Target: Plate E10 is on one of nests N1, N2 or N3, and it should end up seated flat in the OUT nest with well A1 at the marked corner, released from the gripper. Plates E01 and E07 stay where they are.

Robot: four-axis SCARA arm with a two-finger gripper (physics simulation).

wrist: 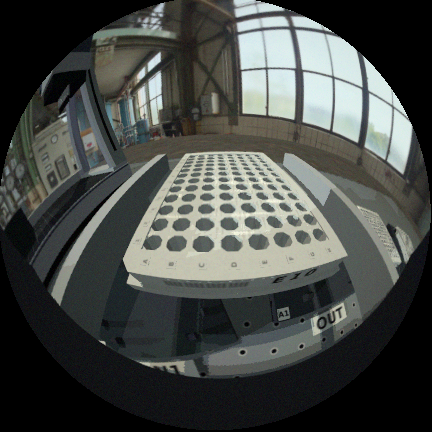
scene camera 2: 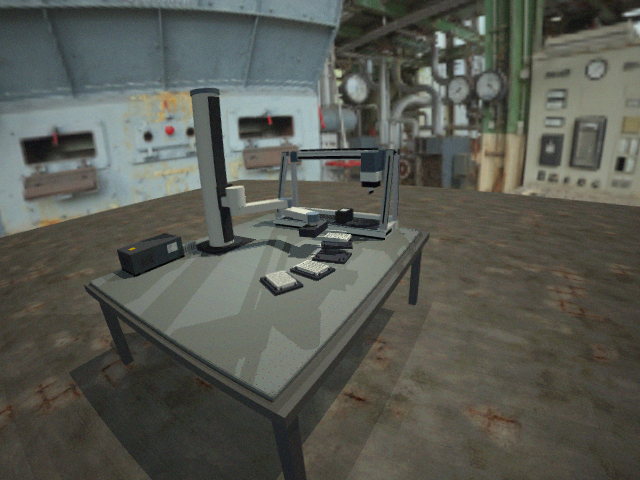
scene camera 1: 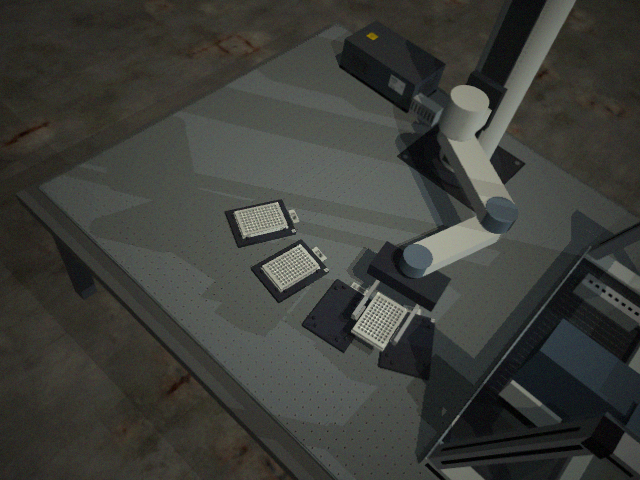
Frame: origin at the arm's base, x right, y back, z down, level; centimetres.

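Where they show: gripper, fingertip midpoint: [wrist: 226, 159] [scene camera 2: 343, 236] [scene camera 1: 373, 329]; arm's base, origin of the base link: [scene camera 2: 222, 245].
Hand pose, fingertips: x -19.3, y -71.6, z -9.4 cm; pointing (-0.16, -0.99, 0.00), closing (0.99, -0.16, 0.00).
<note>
Things, the pixels of their top centre, and the offset from my fingertips. "spot": a spot on its surface instead.
- plate E10, middle of its top: [wrist: 230, 174] [scene camera 1: 380, 319] [scene camera 2: 337, 235] dz -0.1, dx +0.6, dy +3.4 cm
- OUT nest, middle of its top: [scene camera 1: 341, 311] [scene camera 2: 332, 253] dz +5.9, dx +9.8, dy +1.3 cm
- A1 tag, surface spot: [wrist: 283, 314] spot: dz +6.9, dx +5.7, dy +9.7 cm
- Nest N1, middle of its top: [wrist: 137, 262] [scene camera 1: 409, 339] [scene camera 2: 336, 241] dz +5.9, dx -6.8, dy +7.6 cm
- dark box, surface spot: [scene camera 1: 390, 56] spot: dz -3.4, dx +58.6, dy +80.1 cm
My gripper [scene camera 1: 376, 329] [wrist: 226, 159] is shut on plate E10 [scene camera 1: 381, 319] [scene camera 2: 337, 236] [wrist: 235, 210], a white 96-well plate held about level by its long sides. It hangs above the gap between two dark nests, overlapping both in scene camera 1. The OUT nest [scene camera 1: 328, 316] [scene camera 2: 333, 257] bears no plate; its OUT label [wrist: 329, 320] and A1 tag [wrist: 283, 314] lie low right in the wrist view. Nest N1 [scene camera 1: 408, 354] bears no plate. In the wrist view, E10's A1 corner is near left. Two other white plates [scene camera 1: 261, 219] [scene camera 1: 291, 267] sit on nests; their labels are unreadable.
A framed gantry machine [scene camera 1: 516, 443] [scene camera 2: 336, 153] stands on the table beyond N1. A dark box [scene camera 1: 390, 56] [scene camera 2: 150, 254] stands near the arm's column [scene camera 2: 210, 170]. The table's edge [scene camera 1: 170, 356] runs past the nests' outer side.
</note>
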